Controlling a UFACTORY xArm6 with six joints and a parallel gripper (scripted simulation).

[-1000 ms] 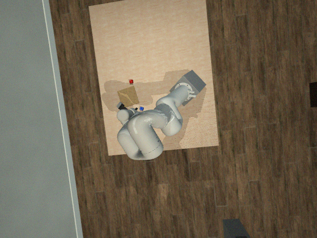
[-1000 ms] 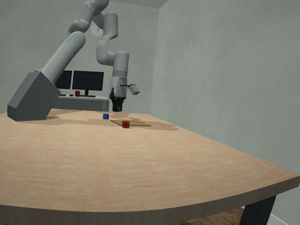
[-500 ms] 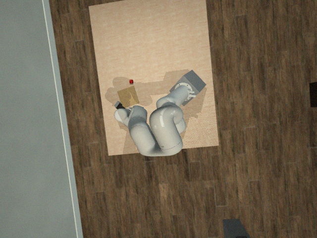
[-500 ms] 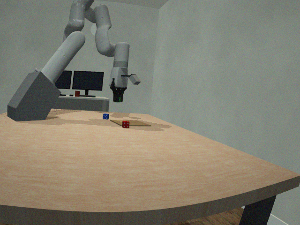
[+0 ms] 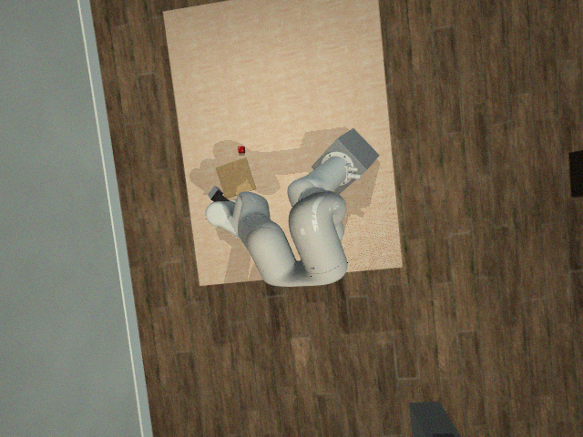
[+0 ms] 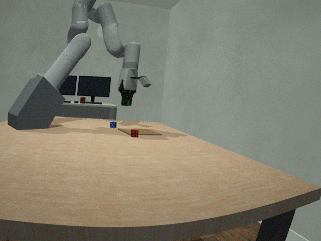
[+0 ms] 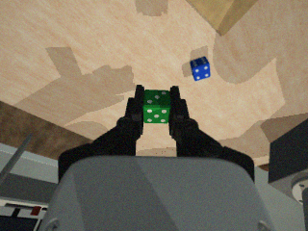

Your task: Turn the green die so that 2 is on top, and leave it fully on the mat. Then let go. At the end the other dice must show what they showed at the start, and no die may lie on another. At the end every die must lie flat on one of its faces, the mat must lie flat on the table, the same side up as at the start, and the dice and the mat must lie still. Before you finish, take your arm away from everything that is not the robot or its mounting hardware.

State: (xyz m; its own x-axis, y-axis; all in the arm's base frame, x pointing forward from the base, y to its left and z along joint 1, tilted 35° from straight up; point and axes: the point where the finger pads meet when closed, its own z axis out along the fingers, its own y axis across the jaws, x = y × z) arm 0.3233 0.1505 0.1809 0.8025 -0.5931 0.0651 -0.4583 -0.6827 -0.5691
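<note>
Now: the tan mat 130 mm to the right of my hand, 120 mm below it and 80 mm ahead of it. Round my hand: blue die 110 mm below, 50 mm to the right, 50 mm behind; red die 250 mm to the right, 110 mm below, 70 mm ahead; green die 10 mm below.
</note>
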